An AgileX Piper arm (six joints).
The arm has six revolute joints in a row. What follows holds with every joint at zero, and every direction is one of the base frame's. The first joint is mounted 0.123 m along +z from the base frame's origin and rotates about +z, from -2.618 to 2.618 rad. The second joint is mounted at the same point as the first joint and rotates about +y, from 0 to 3.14 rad. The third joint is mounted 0.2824 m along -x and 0.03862 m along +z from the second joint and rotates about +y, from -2.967 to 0 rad. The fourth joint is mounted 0.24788 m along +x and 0.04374 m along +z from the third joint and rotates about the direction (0.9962, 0, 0.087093), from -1.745 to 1.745 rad. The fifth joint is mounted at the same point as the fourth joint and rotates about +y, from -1.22 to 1.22 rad. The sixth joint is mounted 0.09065 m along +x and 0.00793 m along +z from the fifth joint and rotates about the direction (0.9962, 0, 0.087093), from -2.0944 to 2.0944 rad. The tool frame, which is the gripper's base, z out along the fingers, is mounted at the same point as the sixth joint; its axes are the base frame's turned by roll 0, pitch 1.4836 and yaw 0 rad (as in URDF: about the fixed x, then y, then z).
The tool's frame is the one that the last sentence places.
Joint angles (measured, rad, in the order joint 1, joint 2, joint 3, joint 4, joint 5, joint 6), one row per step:
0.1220, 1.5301, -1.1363, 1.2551, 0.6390, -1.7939
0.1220, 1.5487, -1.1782, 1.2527, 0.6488, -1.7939
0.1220, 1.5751, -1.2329, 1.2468, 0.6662, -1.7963
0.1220, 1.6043, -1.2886, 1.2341, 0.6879, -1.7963
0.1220, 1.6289, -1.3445, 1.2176, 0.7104, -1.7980
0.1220, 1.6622, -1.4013, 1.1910, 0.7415, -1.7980
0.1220, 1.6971, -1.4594, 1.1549, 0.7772, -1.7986
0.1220, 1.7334, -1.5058, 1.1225, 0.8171, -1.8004
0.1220, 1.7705, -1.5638, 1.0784, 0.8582, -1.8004
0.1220, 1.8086, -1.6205, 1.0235, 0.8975, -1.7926
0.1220, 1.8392, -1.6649, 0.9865, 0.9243, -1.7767
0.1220, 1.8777, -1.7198, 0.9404, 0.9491, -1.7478
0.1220, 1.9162, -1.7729, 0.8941, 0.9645, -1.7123
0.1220, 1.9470, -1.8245, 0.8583, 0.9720, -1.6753
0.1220, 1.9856, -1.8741, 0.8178, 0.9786, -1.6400
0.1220, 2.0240, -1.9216, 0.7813, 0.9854, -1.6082
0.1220, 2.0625, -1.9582, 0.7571, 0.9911, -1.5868
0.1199, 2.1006, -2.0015, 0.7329, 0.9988, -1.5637
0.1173, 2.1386, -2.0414, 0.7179, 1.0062, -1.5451
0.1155, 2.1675, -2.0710, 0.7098, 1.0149, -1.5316
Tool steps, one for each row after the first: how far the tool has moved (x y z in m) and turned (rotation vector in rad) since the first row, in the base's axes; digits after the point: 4 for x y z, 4 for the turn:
0.0066, 0.0015, 0.0065, 0.0029, -0.0200, 0.0096
0.0151, 0.0036, 0.0140, 0.0029, -0.0444, 0.0281
0.0235, 0.0059, 0.0201, -0.0019, -0.0645, 0.0512
0.0307, 0.0079, 0.0276, -0.0115, -0.0904, 0.0763
0.0389, 0.0103, 0.0311, -0.0296, -0.1046, 0.1105
0.0468, 0.0126, 0.0333, -0.0576, -0.1170, 0.1504
0.0541, 0.0149, 0.0310, -0.0834, -0.1141, 0.1933
0.0617, 0.0167, 0.0307, -0.1200, -0.1192, 0.2372
0.0695, 0.0177, 0.0285, -0.1642, -0.1155, 0.2765
0.0760, 0.0184, 0.0265, -0.1887, -0.1055, 0.2970
0.0846, 0.0186, 0.0236, -0.2162, -0.0888, 0.3093
0.0938, 0.0183, 0.0200, -0.2419, -0.0697, 0.3084
0.1018, 0.0178, 0.0198, -0.2575, -0.0602, 0.2968
0.1113, 0.0172, 0.0150, -0.2786, -0.0428, 0.2852
0.1204, 0.0166, 0.0096, -0.2976, -0.0260, 0.2744
0.1290, 0.0165, 0.0013, -0.3100, -0.0061, 0.2685
0.1375, 0.0155, -0.0052, -0.3215, 0.0093, 0.2596
0.1457, 0.0145, -0.0125, -0.3263, 0.0248, 0.2525
0.1514, 0.0141, -0.0184, -0.3271, 0.0389, 0.2500

